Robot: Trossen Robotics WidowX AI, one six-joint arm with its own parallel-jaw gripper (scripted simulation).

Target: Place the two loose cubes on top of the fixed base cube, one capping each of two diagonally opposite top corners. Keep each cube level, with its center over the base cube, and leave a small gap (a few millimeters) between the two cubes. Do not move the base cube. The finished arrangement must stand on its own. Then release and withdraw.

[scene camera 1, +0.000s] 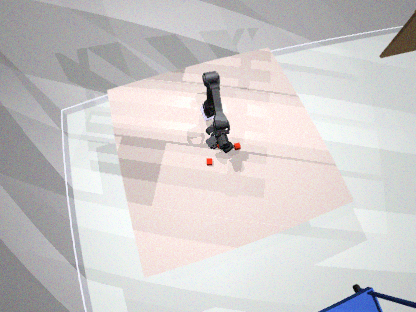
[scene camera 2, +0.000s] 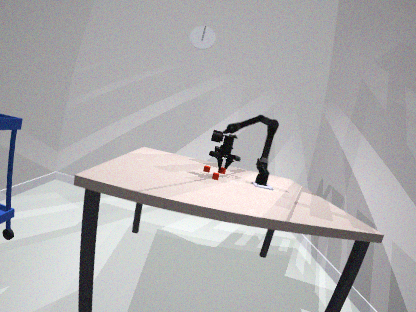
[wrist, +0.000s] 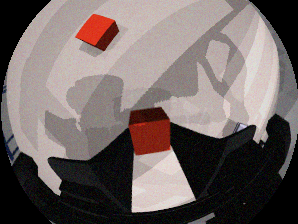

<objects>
My gripper (wrist: 149, 129) holds a red cube (wrist: 149, 128).
</objects>
